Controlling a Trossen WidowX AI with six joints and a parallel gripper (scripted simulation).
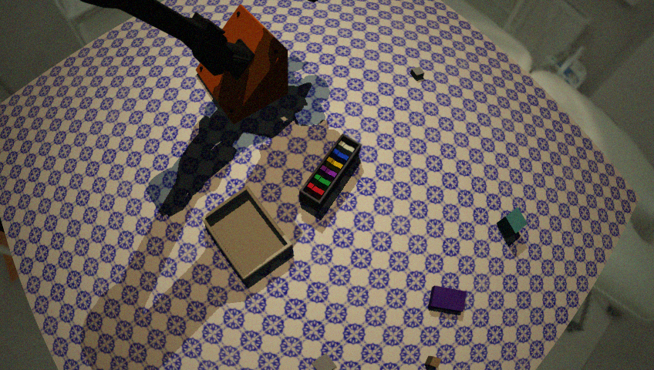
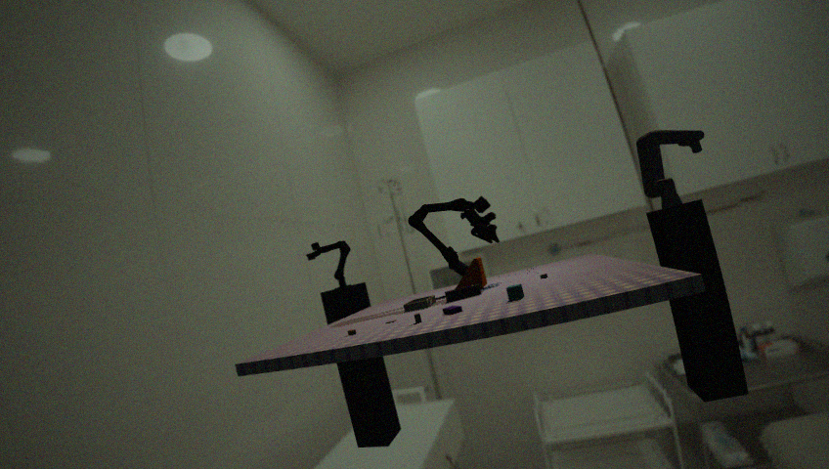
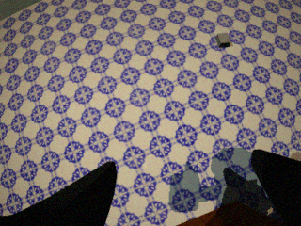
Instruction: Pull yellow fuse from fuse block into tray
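The yellow fuse is 280 mm ahead of my gripper tip, 140 mm to the right of it and 160 mm below it. Round my gripper tip: beige tray 290 mm ahead, 330 mm to the right, 190 mm below; teal cube 580 mm ahead, 80 mm to the left, 170 mm below; purple block 600 mm ahead, 120 mm to the right, 180 mm below.
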